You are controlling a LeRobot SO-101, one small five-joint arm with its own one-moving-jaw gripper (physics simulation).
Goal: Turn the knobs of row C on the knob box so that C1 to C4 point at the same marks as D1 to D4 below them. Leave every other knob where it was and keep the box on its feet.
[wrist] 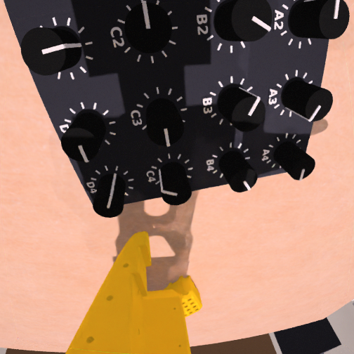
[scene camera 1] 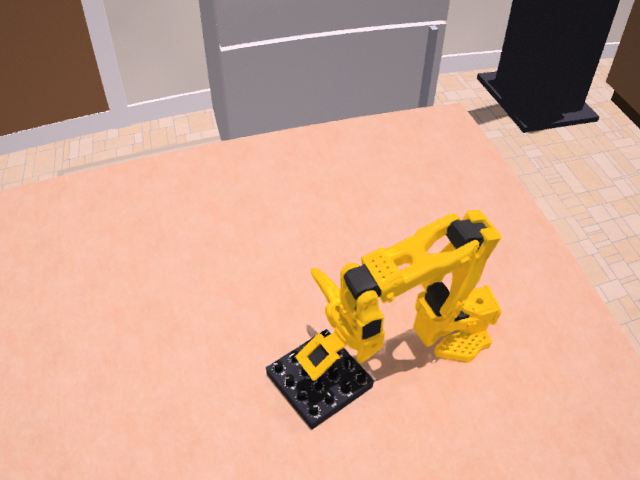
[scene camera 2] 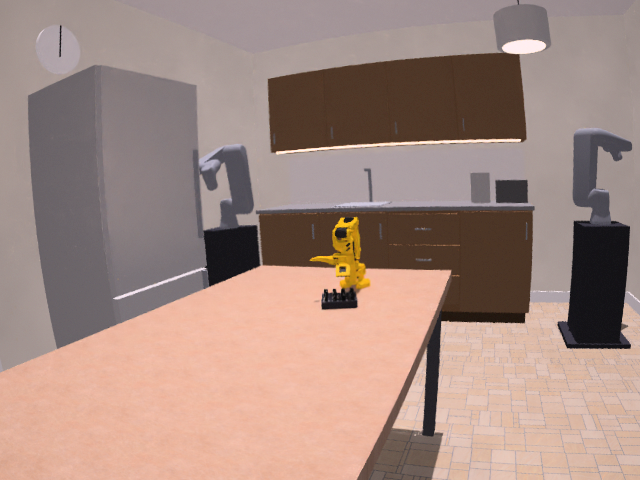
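Where they show: hand, tool point: (scene camera 1: 359, 358) (scene camera 2: 346, 283); arm's base, link origin: (scene camera 1: 442, 335) (scene camera 2: 353, 287).
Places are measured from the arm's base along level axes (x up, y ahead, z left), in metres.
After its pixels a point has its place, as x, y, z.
Note:
The black knob box (scene camera 1: 311, 423) {0.022, 0.230, 0.088} (scene camera 2: 339, 304) {0.015, 0.249, 0.039} (wrist: 105, 95) lies flat on its base. In the wrist view, knob C2 (wrist: 150, 39) points to the top of the picture, and its neighbour D2 (wrist: 37, 62) points right. C3 (wrist: 161, 114) and D3 (wrist: 90, 127) both point roughly down. C4 (wrist: 177, 181) points left, while D4 (wrist: 106, 192) points up. C1 and D1 are outside the wrist view; the knobs are too small to read in the scene views. My yellow gripper (scene camera 1: 338, 316) (scene camera 2: 328, 274) (wrist: 143, 245) is fully open and empty, above and beside the box's column-4 edge.
Row B and A knobs, such as B3 (wrist: 242, 109) and A3 (wrist: 306, 100), stand beside row C. The arm's base (scene camera 1: 462, 346) {0.018, -0.013, 0.036} is bolted-looking on the pink table (scene camera 1: 155, 258) {0.000, 0.402, -0.269} behind the box. A grey fridge (scene camera 1: 330, 77) (scene camera 2: 149, 180) stands beyond the table edge.

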